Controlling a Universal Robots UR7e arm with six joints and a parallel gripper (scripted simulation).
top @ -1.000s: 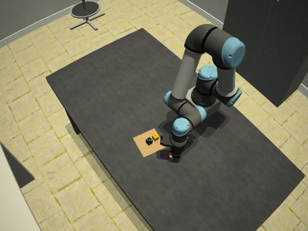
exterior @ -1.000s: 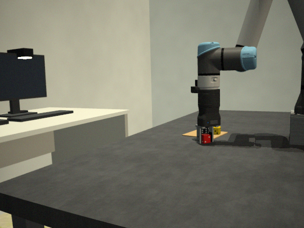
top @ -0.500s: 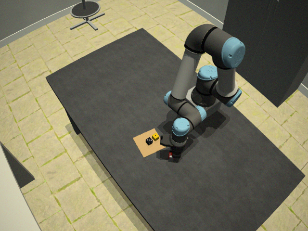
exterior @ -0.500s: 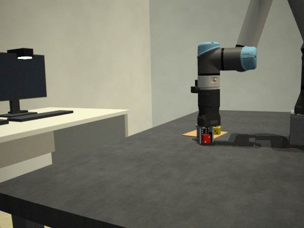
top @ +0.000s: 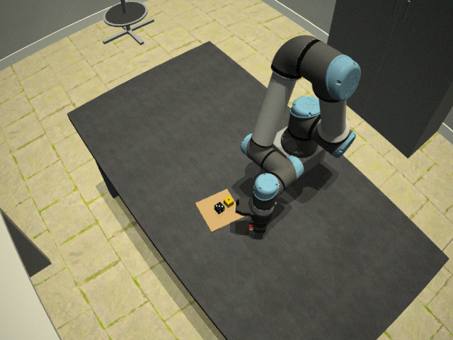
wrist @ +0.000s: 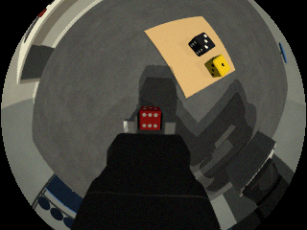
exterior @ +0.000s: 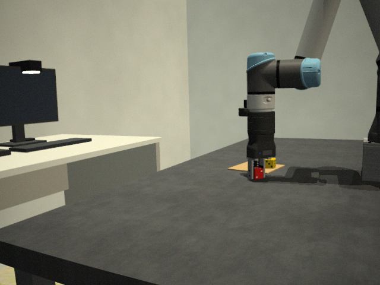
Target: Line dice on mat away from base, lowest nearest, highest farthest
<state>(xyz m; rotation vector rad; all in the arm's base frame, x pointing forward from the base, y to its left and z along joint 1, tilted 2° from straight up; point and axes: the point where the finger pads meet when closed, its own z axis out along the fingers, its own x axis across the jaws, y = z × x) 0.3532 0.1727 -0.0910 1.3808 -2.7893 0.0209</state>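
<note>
The red die is right at my hand. Also, from my hand: tan mat 50 mm ahead, 140 mm to the right, 20 mm below; black die 50 mm ahead, 140 mm to the right; yellow die 10 mm ahead, 150 mm to the right.
</note>
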